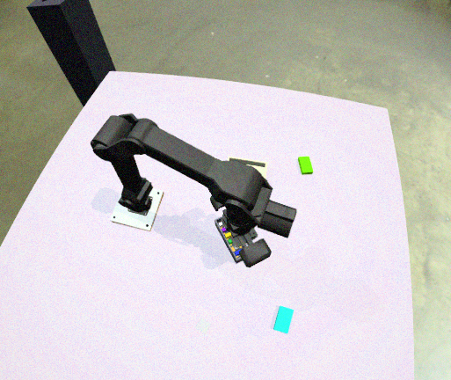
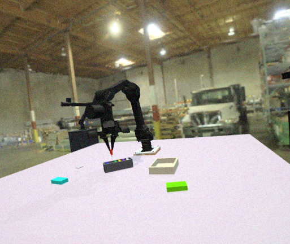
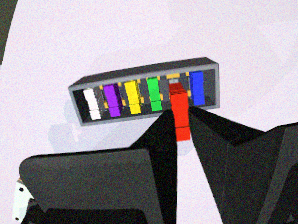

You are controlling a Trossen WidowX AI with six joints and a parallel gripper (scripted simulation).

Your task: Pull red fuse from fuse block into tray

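Now: gripper tip 24 cm to the right of the beige tray, 9 cm above it and 2 cm past it. From my gripper tip the other things lie so: green block (32 cm to the left, 17 cm ahead, 9 cm below); cyan block (17 cm to the right, 16 cm ahead, 9 cm below); red fuse (1 cm below).
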